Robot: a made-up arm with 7 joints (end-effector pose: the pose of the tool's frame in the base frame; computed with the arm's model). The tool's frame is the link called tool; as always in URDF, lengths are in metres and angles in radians.
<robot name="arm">
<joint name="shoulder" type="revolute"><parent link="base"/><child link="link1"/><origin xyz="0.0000 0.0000 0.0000"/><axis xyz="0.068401 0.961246 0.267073"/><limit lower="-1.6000" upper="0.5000"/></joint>
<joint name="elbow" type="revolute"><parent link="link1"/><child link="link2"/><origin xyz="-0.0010 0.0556 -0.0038"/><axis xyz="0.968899 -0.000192 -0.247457"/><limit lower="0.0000" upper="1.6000"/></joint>
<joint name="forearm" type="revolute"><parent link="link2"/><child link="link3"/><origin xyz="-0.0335 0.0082 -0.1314"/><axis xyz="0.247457 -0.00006 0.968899"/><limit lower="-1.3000" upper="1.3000"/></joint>
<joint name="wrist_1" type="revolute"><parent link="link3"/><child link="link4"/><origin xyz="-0.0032 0.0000 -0.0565"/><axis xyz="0.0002 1 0.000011"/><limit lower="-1.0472" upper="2.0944"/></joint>
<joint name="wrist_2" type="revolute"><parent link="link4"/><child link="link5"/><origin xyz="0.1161 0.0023 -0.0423"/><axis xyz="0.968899 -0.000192 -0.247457"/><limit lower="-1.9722" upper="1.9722"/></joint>
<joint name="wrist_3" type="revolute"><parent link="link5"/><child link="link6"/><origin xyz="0.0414 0.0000 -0.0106"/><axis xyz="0.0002 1 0.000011"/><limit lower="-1.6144" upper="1.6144"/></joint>
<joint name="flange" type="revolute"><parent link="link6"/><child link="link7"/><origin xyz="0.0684 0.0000 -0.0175"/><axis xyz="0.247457 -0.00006 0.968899"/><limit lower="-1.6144" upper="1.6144"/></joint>
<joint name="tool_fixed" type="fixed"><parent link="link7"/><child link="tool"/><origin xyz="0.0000 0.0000 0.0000" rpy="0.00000 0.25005 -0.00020"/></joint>
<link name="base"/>
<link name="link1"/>
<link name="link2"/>
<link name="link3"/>
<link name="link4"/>
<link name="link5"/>
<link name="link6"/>
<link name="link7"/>
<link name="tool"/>
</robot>
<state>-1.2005 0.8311 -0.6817 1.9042 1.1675 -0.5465 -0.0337</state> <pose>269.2 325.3 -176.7 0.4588 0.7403 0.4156 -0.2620</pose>
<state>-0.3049 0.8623 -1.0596 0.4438 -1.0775 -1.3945 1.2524</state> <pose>168.0 152.1 -250.7 0.8739 -0.1579 -0.0955 0.4497</pose>
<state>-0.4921 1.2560 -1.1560 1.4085 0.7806 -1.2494 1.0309</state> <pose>84.3 375.5 -192.5 0.6612 0.6586 0.0926 -0.3472</pose>
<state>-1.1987 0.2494 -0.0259 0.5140 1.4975 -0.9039 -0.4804</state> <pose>367.4 -22.4 -37.0 0.3971 0.7981 -0.2805 -0.3559</pose>
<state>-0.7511 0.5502 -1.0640 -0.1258 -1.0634 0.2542 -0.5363</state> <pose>209.5 -69.5 -192.9 0.6359 -0.1240 0.2241 -0.7280</pose>
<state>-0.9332 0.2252 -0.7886 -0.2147 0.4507 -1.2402 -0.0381</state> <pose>152.7 -97.0 -45.4 0.3315 0.0744 -0.7960 -0.5010</pose>
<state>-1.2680 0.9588 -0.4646 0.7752 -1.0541 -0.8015 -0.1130</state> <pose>359.1 208.2 55.5 0.8796 0.0318 -0.4746 -0.0111</pose>
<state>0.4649 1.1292 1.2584 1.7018 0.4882 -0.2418 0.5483</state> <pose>-173.1 425.6 -123.7 0.3727 0.4584 0.4965 0.6360</pose>
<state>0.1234 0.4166 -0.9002 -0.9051 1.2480 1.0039 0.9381</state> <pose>106.4 6.2 -129.9 0.7769 0.4768 -0.1944 0.3623</pose>
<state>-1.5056 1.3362 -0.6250 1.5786 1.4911 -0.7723 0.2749</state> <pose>252.5 388.7 4.9 0.4154 0.8801 0.2103 -0.0928</pose>
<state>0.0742 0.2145 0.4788 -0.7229 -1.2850 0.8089 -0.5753</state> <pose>158.4 126.8 -116.3 0.8329 -0.3739 -0.0079 -0.4080</pose>
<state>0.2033 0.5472 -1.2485 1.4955 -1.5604 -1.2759 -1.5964</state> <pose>-87.2 269.0 -311.6 0.7451 -0.0514 0.3882 -0.5399</pose>
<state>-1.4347 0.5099 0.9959 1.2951 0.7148 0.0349 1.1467</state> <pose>411.3 208.4 -71.9 0.7027 0.0760 0.0323 0.7067</pose>
